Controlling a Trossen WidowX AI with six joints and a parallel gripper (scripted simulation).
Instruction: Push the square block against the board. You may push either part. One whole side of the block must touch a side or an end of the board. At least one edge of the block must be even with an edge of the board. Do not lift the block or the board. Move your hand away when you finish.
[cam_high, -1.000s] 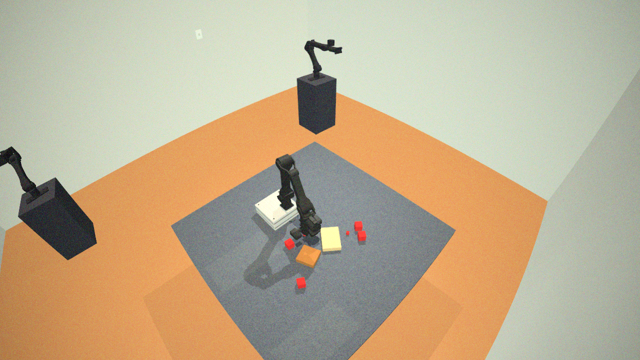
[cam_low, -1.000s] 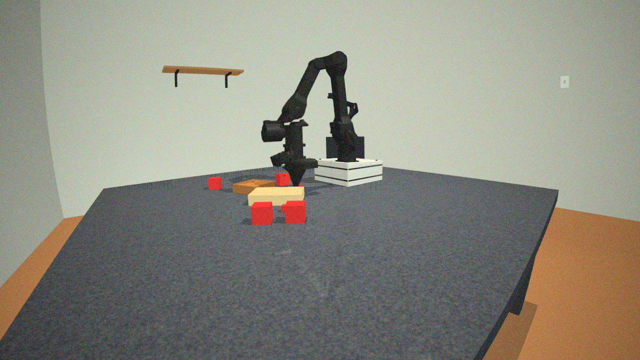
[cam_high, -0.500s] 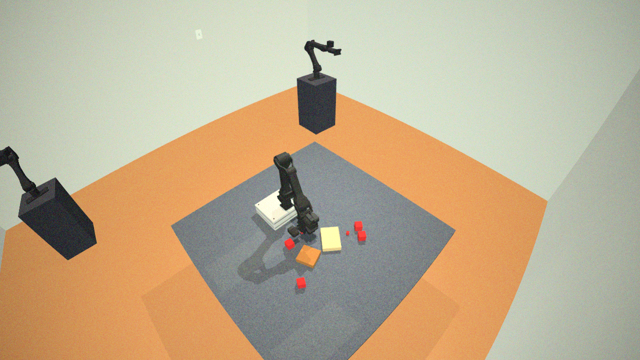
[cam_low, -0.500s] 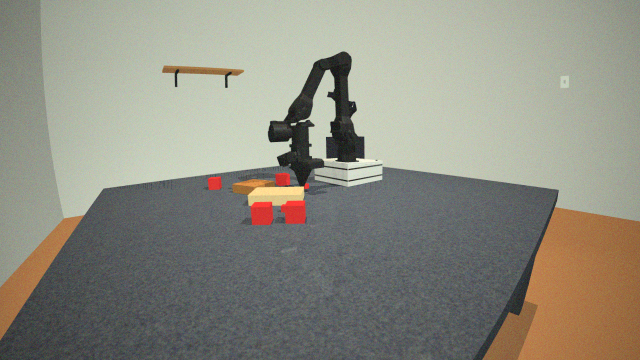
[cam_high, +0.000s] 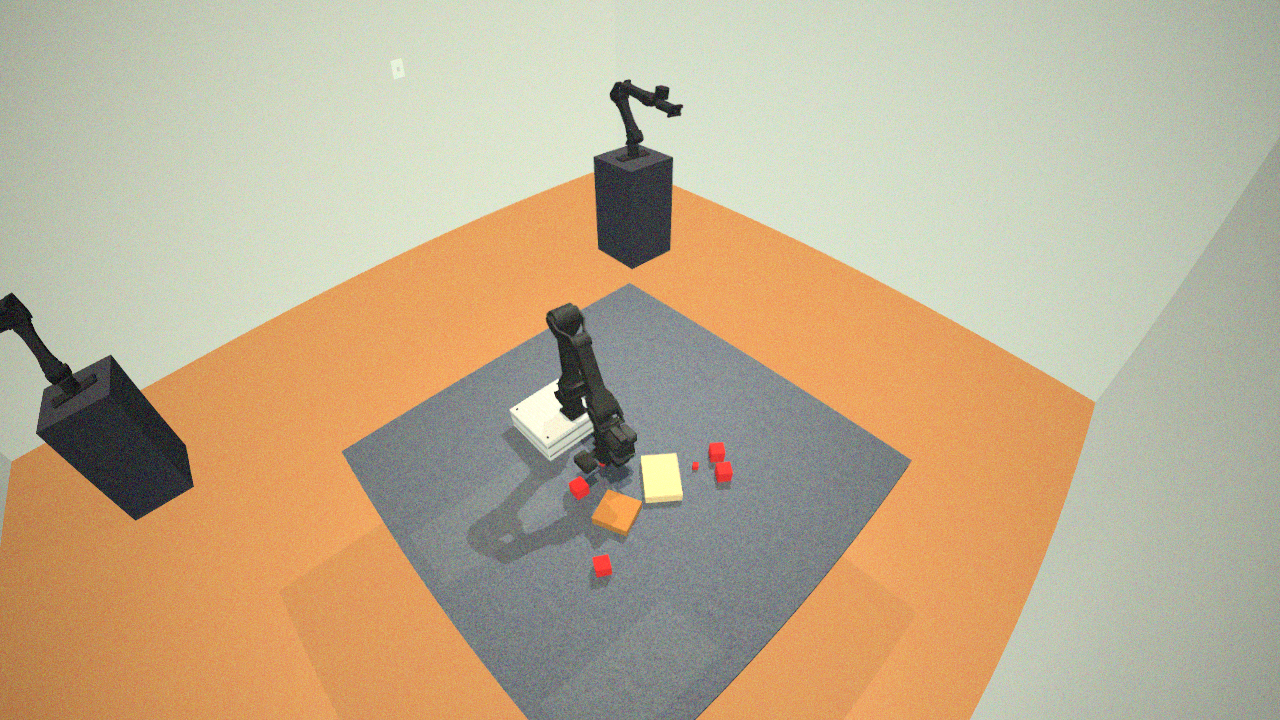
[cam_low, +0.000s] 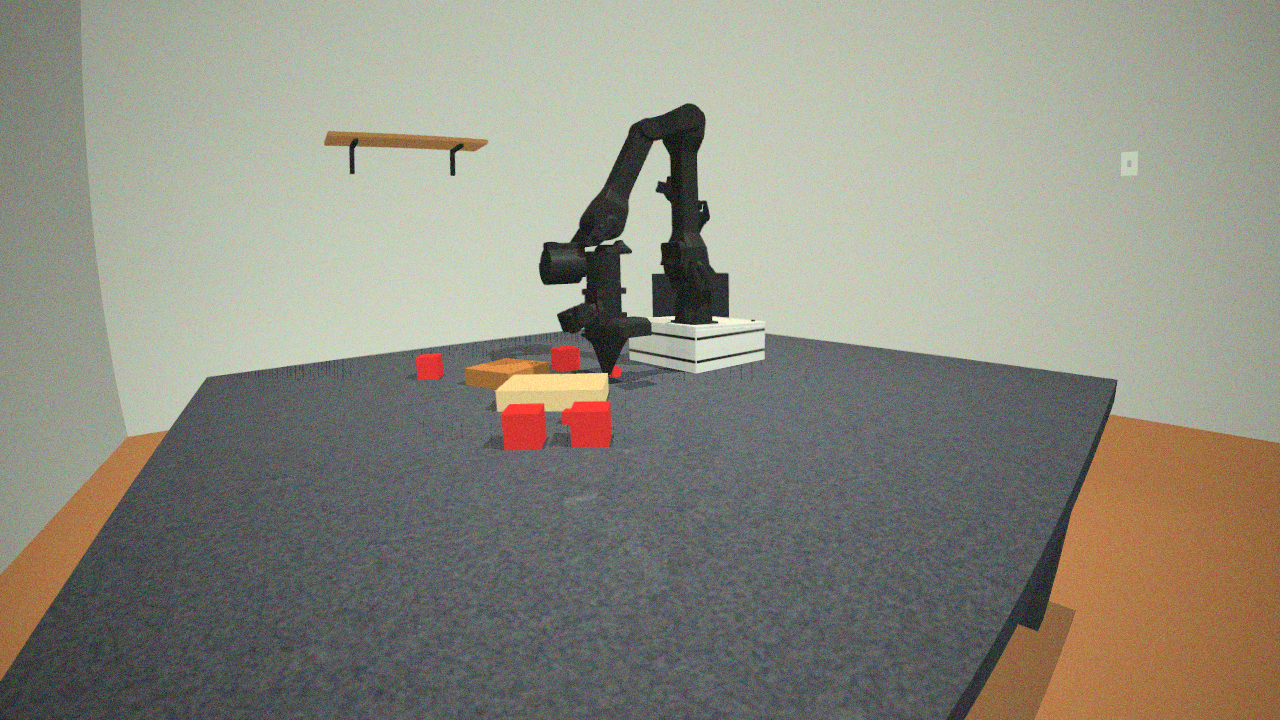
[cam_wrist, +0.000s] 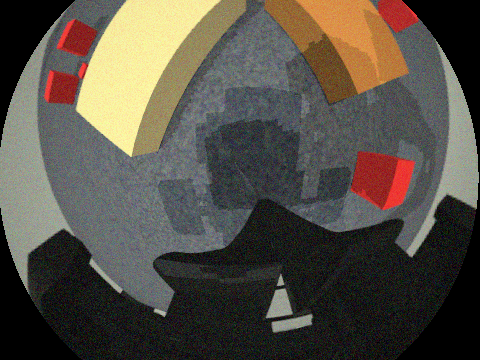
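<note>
Right now the cream board is 140 mm ahead of my gripper tip, 80 mm to the left of it and 10 mm above it. From my gripper tip the other things lie so: square block (140 mm ahead, 90 mm to the right, 10 mm above).
</note>
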